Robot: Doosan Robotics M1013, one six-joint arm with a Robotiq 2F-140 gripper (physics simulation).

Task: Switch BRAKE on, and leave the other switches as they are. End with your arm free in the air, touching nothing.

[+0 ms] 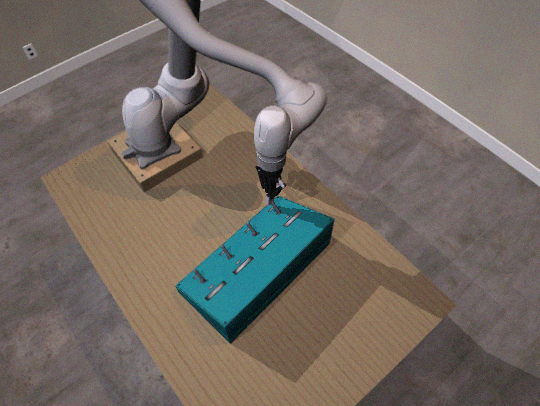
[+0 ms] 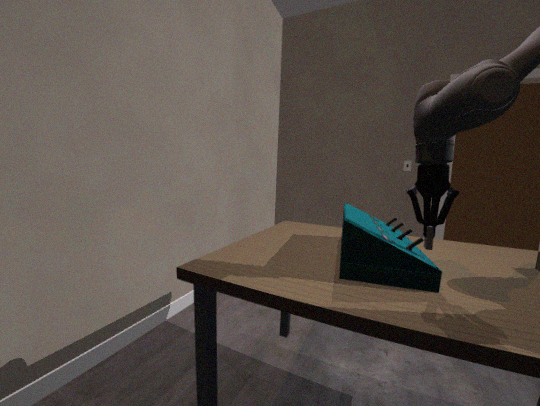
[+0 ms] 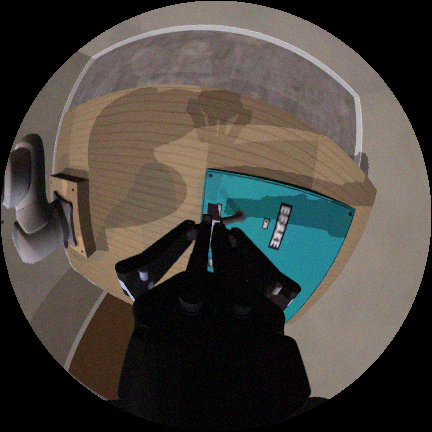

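Where they show: gripper, fingertip midpoint: (image 1: 269, 202) (image 2: 427, 248) (image 3: 210, 211); arm's base, origin of the base link: (image 1: 153, 146) (image 3: 63, 217).
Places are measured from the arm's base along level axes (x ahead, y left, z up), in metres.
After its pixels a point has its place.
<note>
The teal sloped switch panel (image 1: 280, 260) @(x 0.759, y 0.126, z 0.094 m) (image 2: 380, 260) @(x 0.635, y 0.332, z 0.006 m) (image 3: 315, 225) @(x 0.683, y 0.293, z 0.079 m) stands on the table. The BRAKE label (image 1: 292, 219) @(x 0.635, y 0.258, z 0.055 m) (image 3: 280, 226) @(x 0.634, y 0.262, z 0.055 m) is at the panel's end, with a small ON tag (image 3: 265, 223) @(x 0.611, y 0.254, z 0.045 m) beside it. The BRAKE lever (image 1: 276, 207) @(x 0.560, y 0.242, z 0.049 m) (image 2: 414, 244) @(x 0.557, y 0.247, z 0.044 m) (image 3: 234, 219) @(x 0.559, y 0.243, z 0.049 m) leans toward the panel's low edge, away from the ON tag. My gripper (image 1: 270, 201) @(x 0.521, y 0.238, z 0.036 m) (image 2: 429, 245) @(x 0.521, y 0.238, z 0.036 m) (image 3: 210, 211) @(x 0.521, y 0.238, z 0.036 m) is shut and empty, pointing down, with its fingertips on the low-edge side of this lever and very close to it. Whether they touch cannot be told.
Three other levers (image 1: 252, 230) @(x 0.591, y 0.123, z 0.045 m) (image 1: 227, 252) @(x 0.619, y 0.009, z 0.046 m) (image 1: 200, 276) @(x 0.647, y -0.107, z 0.047 m) stand in a row along the panel, leaning the same way as the BRAKE lever. The arm's wooden base block (image 1: 172, 171) @(x 0.131, y 0.019, z -0.041 m) (image 3: 82, 215) @(x 0.128, y 0.049, z -0.025 m) is at the table's back end. Walls stand beyond the table (image 1: 125, 250) @(x 0.350, y -0.284, z -0.064 m).
</note>
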